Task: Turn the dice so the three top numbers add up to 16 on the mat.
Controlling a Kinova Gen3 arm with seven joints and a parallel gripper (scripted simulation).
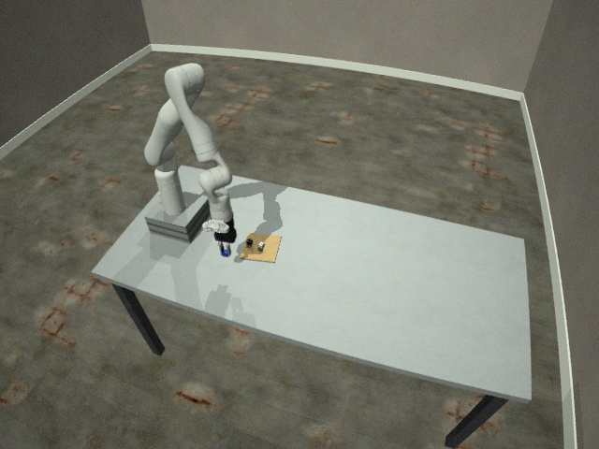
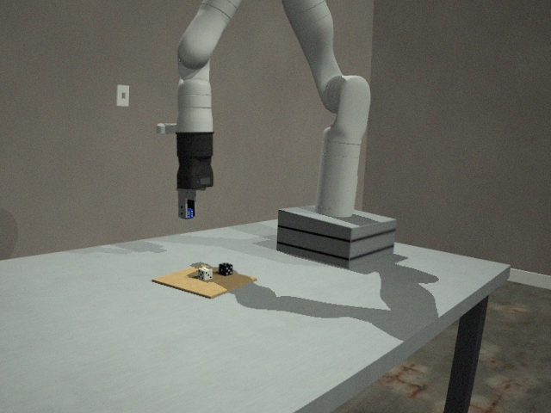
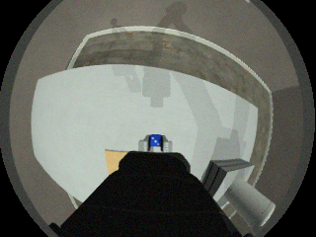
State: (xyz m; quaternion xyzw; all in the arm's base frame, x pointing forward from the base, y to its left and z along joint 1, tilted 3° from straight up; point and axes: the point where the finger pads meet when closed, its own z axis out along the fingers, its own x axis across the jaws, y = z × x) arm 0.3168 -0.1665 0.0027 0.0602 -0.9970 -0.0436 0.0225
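Now: the black die 3 cm ahead of my hand, 15 cm to the left of it and 10 cm below it. Also, from my hand: tan mat (8 cm ahead, 15 cm to the left, 11 cm below); white die (8 cm ahead, 15 cm to the left, 10 cm below); blue die (1 cm below).
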